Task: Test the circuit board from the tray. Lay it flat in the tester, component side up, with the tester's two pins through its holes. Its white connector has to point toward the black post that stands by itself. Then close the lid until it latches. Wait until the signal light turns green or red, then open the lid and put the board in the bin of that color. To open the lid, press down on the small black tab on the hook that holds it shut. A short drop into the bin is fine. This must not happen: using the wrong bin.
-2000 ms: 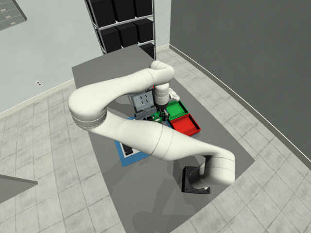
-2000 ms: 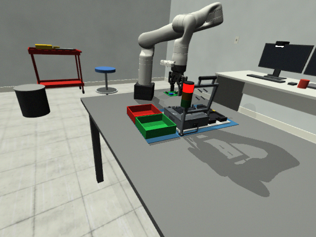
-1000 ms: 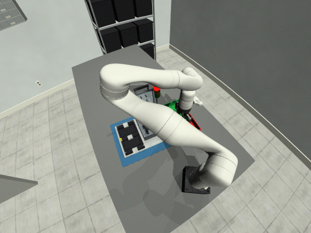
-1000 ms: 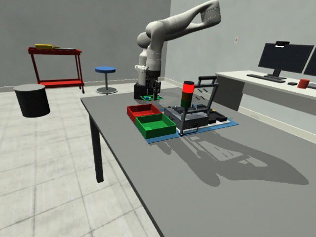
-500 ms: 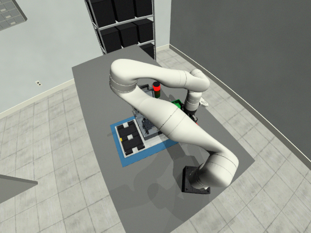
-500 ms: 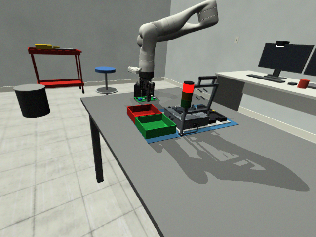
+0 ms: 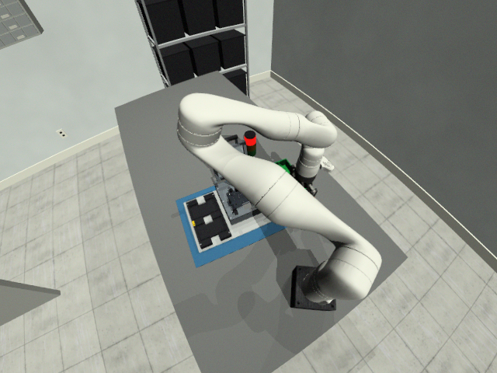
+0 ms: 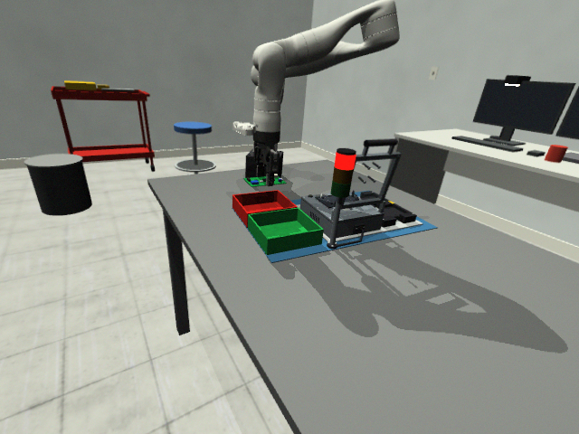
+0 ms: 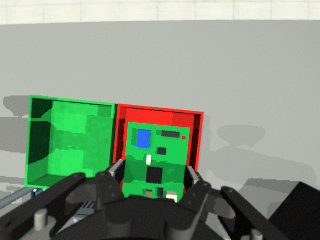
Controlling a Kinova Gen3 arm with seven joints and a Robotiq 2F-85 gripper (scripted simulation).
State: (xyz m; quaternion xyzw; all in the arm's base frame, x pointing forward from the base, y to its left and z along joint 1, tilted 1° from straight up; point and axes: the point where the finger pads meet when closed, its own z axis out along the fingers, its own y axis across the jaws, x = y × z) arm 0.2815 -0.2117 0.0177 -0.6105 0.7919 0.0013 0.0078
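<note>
Now: hand 110 mm above the red bin. From my hand the other things lie so: green circuit board 10 mm below; tester bed 160 mm ahead, 170 mm to the left, 50 mm below; green bin 140 mm ahead, 40 mm to the right, 110 mm below.
</note>
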